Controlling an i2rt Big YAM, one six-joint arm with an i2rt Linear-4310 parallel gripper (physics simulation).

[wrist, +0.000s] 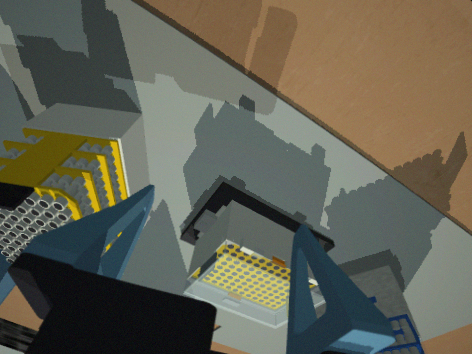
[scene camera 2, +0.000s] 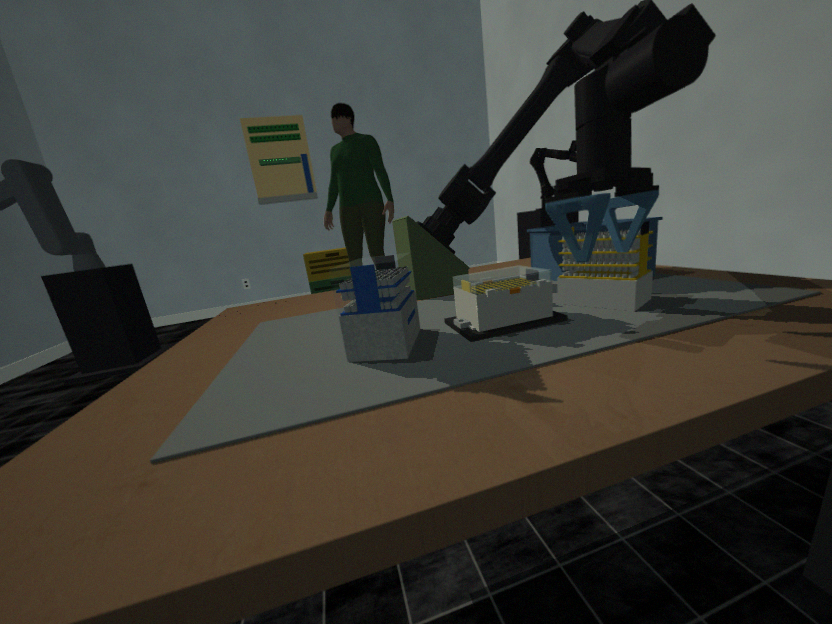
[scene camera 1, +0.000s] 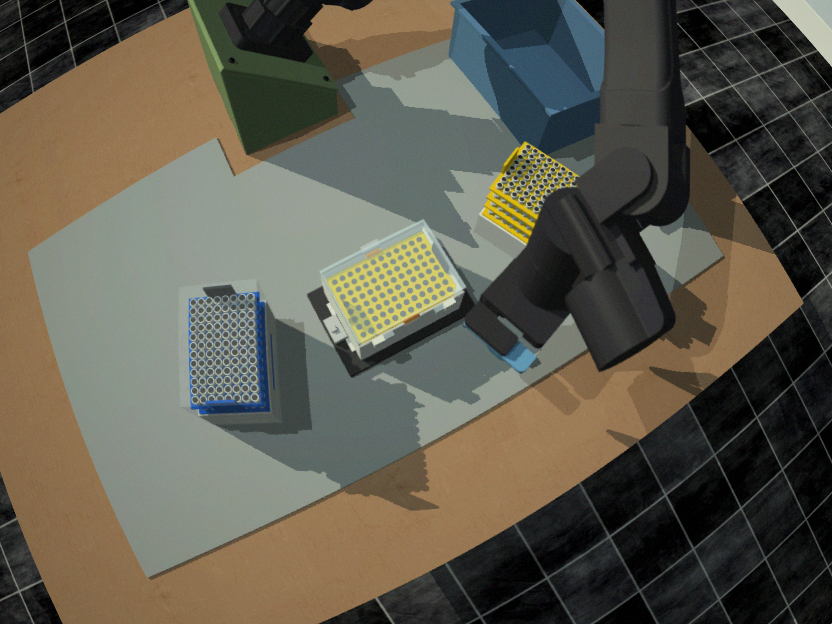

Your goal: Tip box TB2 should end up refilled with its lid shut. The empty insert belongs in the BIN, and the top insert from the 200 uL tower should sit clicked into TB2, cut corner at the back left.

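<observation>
Tip box TB2 [scene camera 1: 401, 333] [scene camera 2: 507, 310] [wrist: 250, 230] sits on a black base mid-mat. Its yellow insert [scene camera 1: 389, 288] [wrist: 245, 275] shows holes without tips, under a clear lid [scene camera 2: 490, 274] that looks shut. The yellow tower [scene camera 1: 530, 177] [scene camera 2: 604, 293] [wrist: 107, 165], a stack of inserts full of tips on a pale base, stands right of TB2 in scene camera 1. My gripper [scene camera 2: 604, 255] [wrist: 227, 211] is open and empty, in the air near the tower; the arm hides part of the tower. The BIN [scene camera 1: 571, 124] [scene camera 2: 543, 251] stands behind the tower. The cut corners cannot be made out.
A blue tower [scene camera 1: 225, 349] [scene camera 2: 366, 288] [wrist: 400, 330] with tips stands left of TB2 in scene camera 1. A green wedge mount [scene camera 1: 278, 100] [scene camera 2: 426, 268] with a second black arm stands at the back. The mat's front edge runs beside the wooden table [scene camera 1: 470, 463].
</observation>
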